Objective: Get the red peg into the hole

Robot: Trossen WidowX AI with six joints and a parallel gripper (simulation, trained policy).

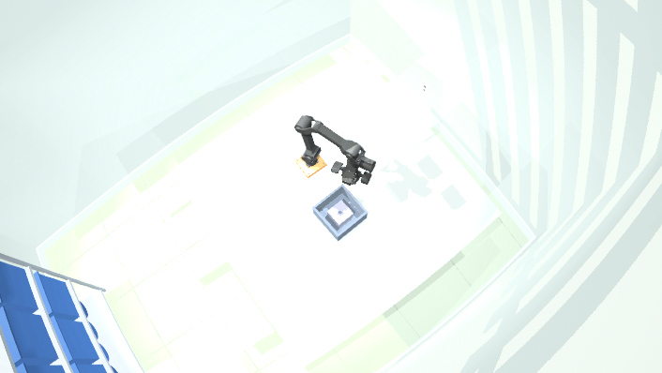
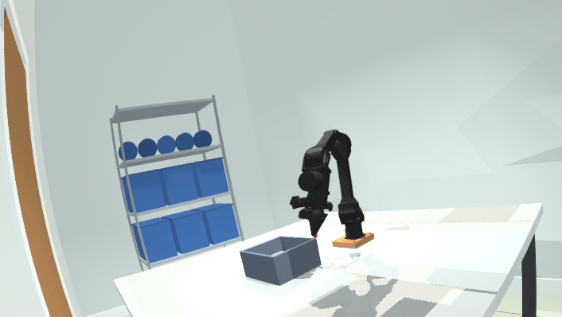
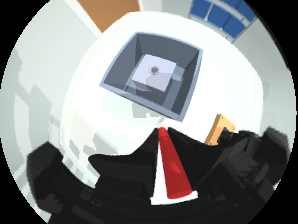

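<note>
My gripper tip is 80 mm short of the grey box, 100 mm to the left of it and 90 mm above it. Round my gripper tip: red peg (10 mm behind, 10 mm to the left, 30 mm above).
</note>
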